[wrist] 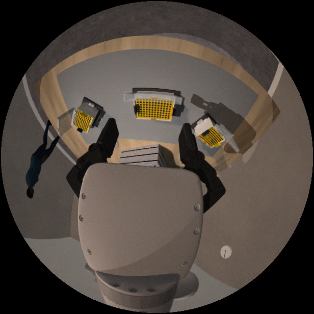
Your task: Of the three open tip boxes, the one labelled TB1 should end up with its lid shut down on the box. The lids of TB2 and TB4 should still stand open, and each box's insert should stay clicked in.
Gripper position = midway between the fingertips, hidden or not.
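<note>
My gripper [148, 126], visible. Grey mat [204, 87], likewise.
</note>
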